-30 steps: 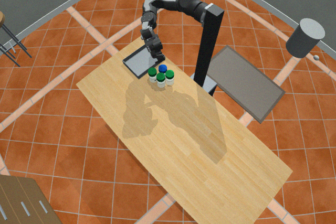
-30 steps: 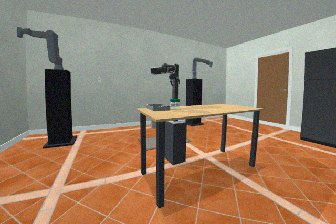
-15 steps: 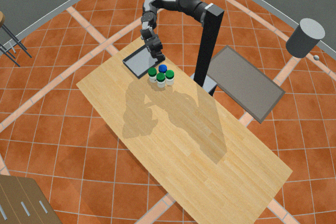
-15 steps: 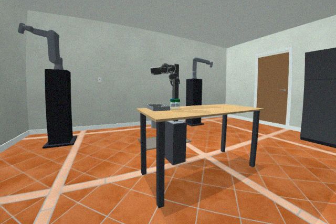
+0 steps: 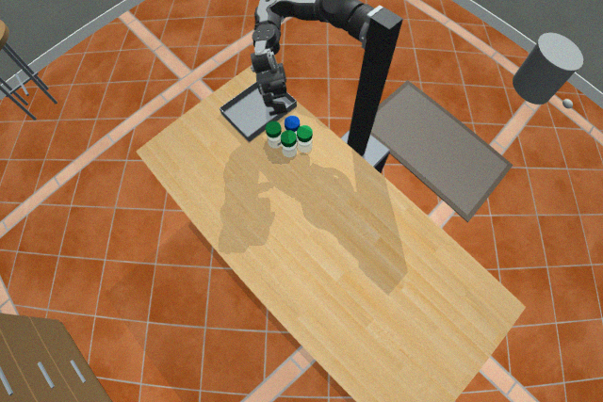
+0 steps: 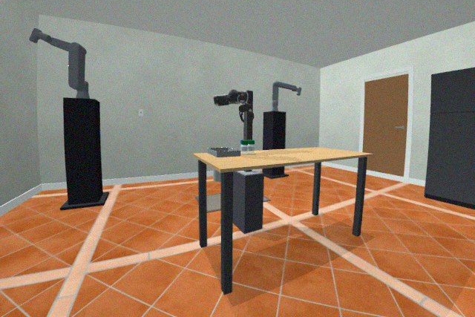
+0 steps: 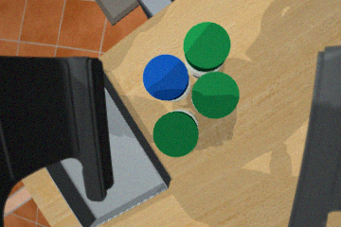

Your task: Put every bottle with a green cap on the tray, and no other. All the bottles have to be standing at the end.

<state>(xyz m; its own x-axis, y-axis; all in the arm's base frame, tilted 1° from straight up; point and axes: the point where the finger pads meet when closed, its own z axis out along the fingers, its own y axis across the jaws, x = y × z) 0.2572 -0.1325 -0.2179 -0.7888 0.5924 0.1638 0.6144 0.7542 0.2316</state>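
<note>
My gripper is now 50 mm past the blue-capped bottle and 220 mm above it. The rest, counted from my hand: tray (50 mm behind, 180 mm to the right, 250 mm below).
</note>
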